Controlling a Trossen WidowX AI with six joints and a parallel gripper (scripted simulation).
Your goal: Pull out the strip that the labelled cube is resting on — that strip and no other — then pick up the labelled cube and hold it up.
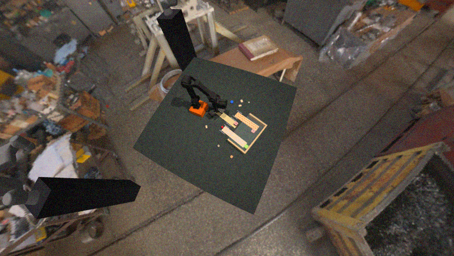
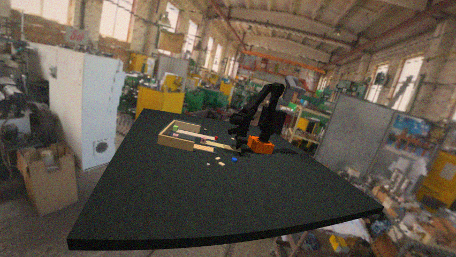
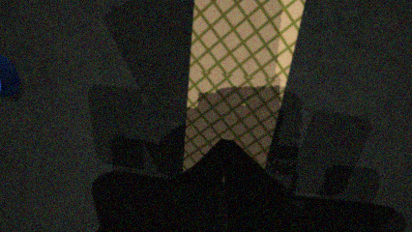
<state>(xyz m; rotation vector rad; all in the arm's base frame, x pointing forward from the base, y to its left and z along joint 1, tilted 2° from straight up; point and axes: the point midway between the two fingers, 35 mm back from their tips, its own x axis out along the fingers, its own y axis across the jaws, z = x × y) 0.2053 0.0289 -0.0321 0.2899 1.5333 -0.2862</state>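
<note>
Now: gripper tip 90 mm short of the hatched strip and 40 mm to the left of it. The rest, counted from my gripper tip: blue disc: 150 mm to the left, 90 mm ahead; red piece: 140 mm to the right, 90 mm ahead, 10 mm above.
</note>
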